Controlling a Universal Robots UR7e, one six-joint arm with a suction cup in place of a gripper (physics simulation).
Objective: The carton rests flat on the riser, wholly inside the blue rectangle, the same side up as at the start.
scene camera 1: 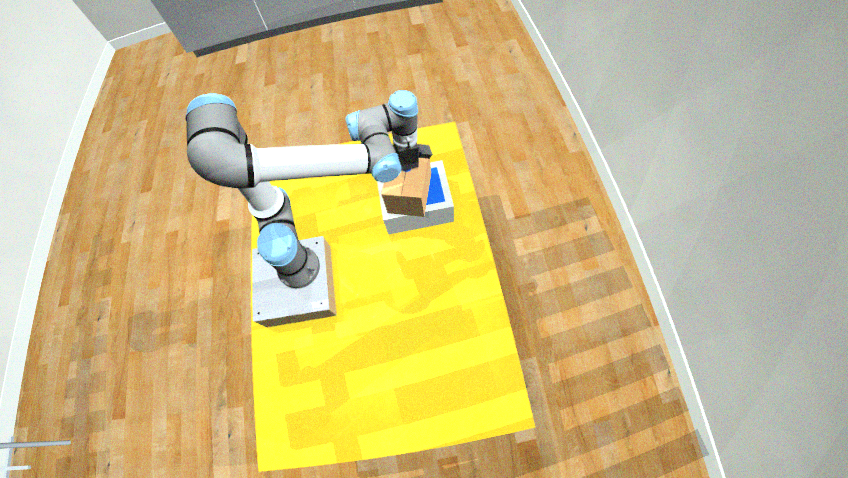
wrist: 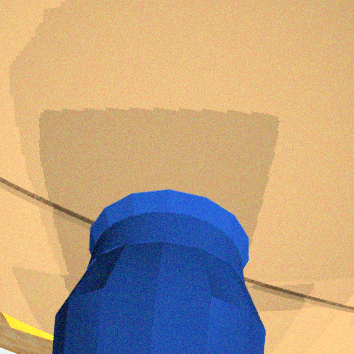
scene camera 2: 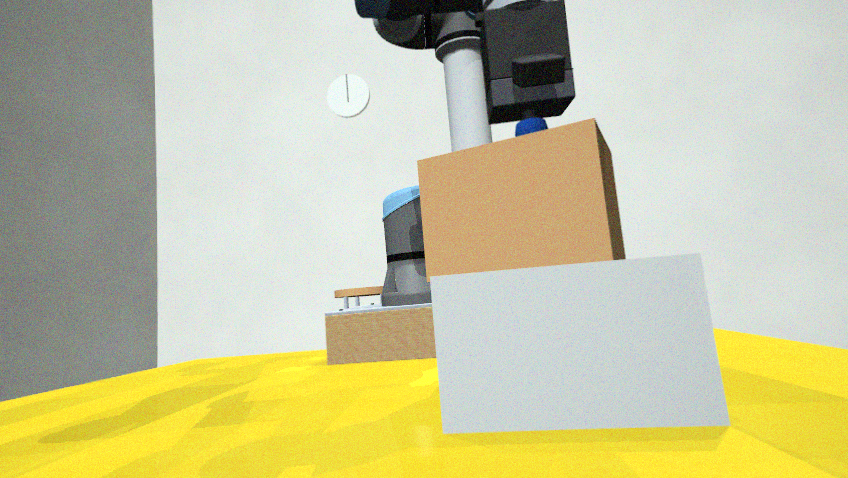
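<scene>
My suction cup [wrist: 165, 264] is stuck to a brown carton [scene camera 2: 547, 198]. I can see the brown carton in scene camera 1 [scene camera 1: 407, 194] and in the wrist view [wrist: 243, 109] too, and it still rests on a riser [scene camera 2: 629, 343]. Scene camera 1 shows me the riser [scene camera 1: 439, 210] as well, while the wrist view does not show the riser, hidden by the brown carton.
</scene>
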